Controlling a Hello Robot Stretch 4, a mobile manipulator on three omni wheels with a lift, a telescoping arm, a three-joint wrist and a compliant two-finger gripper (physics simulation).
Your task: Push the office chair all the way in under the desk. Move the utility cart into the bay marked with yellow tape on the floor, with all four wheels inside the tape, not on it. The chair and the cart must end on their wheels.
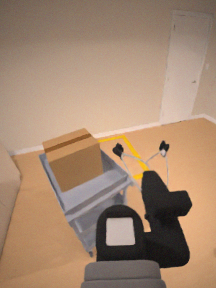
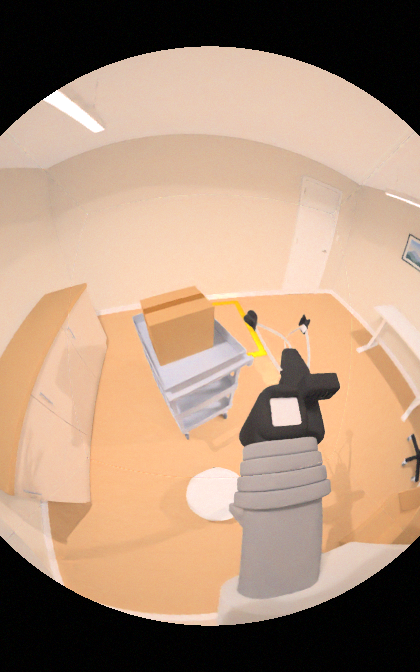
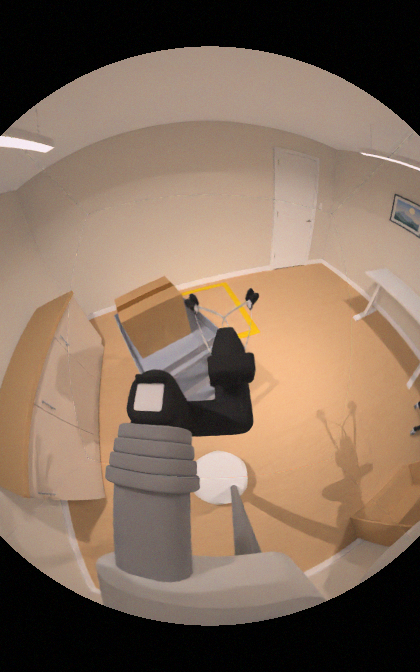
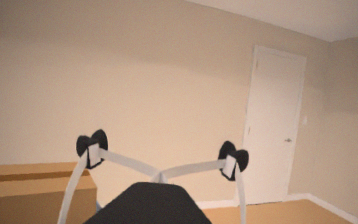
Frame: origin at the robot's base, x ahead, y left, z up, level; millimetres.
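Seen in the pictures: gripper, fingertip midpoint: (image 1: 140, 144) (image 4: 164, 148).
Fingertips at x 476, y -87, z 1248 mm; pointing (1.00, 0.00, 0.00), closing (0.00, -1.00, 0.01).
A point is followed by its place in that frame.
The grey utility cart (image 1: 95, 189) {x 655, y 134, z 766 mm} (image 2: 200, 365) (image 3: 175, 361) stands upright, carrying a cardboard box (image 1: 75, 167) {x 699, y 240, z 933 mm} (image 2: 182, 332) (image 3: 155, 322) (image 4: 45, 199) {x 726, y 194, z 1027 mm}. Its two near wheels are on bare floor outside the yellow tape (image 1: 133, 150) {x 2028, y -351, z -27 mm} (image 2: 258, 341) (image 3: 241, 308); the far wheels are hidden. The cart covers part of the tape outline. My gripper (image 1: 141, 149) {x 476, y -87, z 1248 mm} (image 2: 277, 322) (image 3: 221, 300) (image 4: 164, 148) {x 476, y -87, z 1248 mm} is open and empty, raised at the cart's right side. Part of the office chair's black base (image 2: 412, 460) (image 3: 415, 430) shows at the right edge, near the white desk (image 2: 400, 320) (image 3: 395, 290).
A long cabinet (image 2: 60, 400) (image 3: 70, 400) stands left of the cart. My white round base (image 2: 212, 492) (image 3: 222, 475) is on the near side of the cart. An open cardboard box (image 3: 385, 505) is at the lower right. A door (image 1: 185, 70) {x 2992, y -1502, z 1131 mm} (image 4: 274, 125) {x 2995, y -1511, z 1087 mm} is in the far wall.
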